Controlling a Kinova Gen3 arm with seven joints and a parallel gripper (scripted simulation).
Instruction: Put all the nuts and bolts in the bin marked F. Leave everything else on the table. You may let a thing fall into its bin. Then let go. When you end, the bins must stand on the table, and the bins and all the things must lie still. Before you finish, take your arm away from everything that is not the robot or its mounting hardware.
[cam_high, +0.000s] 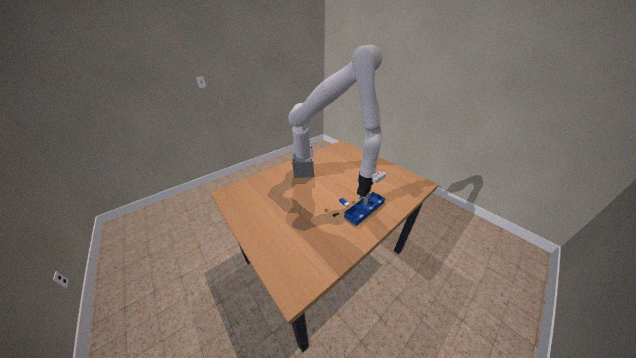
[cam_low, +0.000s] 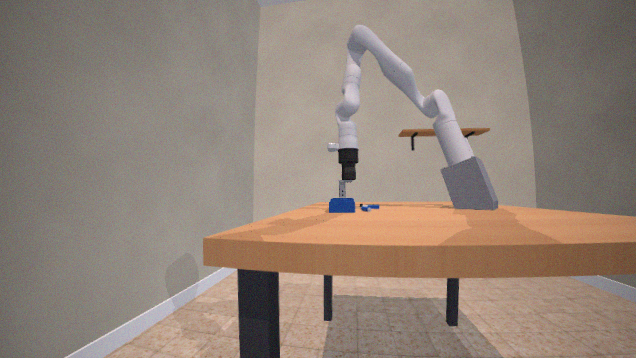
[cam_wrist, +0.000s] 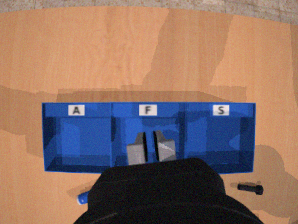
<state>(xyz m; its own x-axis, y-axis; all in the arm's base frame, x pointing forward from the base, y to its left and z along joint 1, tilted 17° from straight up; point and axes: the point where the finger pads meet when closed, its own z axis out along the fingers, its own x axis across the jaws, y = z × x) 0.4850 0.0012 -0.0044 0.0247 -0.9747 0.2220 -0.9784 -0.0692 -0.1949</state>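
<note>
Now: hand 4 cm above the blue two-compartment bin. From my hand the other things lie so: black bolt (9 cm behind, 14 cm to the right, 6 cm below).
</note>
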